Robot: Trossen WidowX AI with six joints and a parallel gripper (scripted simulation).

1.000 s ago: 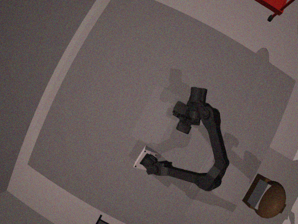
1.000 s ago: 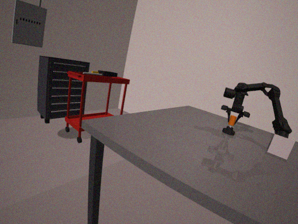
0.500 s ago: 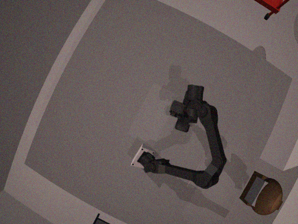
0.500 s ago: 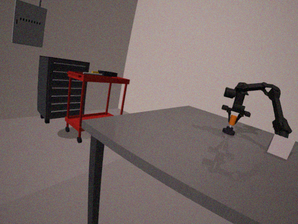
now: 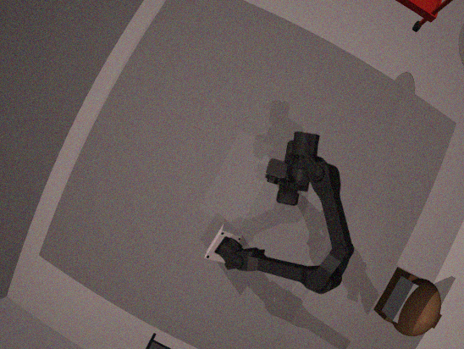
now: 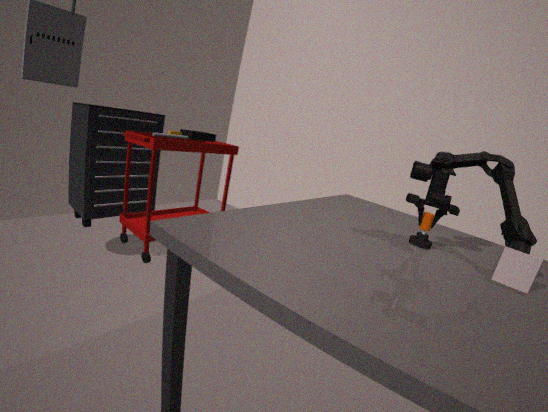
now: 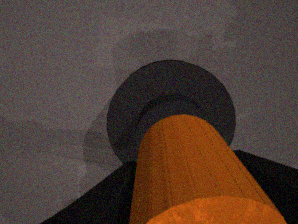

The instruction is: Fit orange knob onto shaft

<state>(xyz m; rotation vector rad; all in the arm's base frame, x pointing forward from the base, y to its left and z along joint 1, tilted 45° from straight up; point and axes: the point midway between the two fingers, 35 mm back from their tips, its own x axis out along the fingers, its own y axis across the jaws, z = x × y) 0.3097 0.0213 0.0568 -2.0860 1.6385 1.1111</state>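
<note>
My gripper tip is 3 cm below the orange knob. The rest, counted from my gripper tip: dark round pedestal (4 cm below).
</note>
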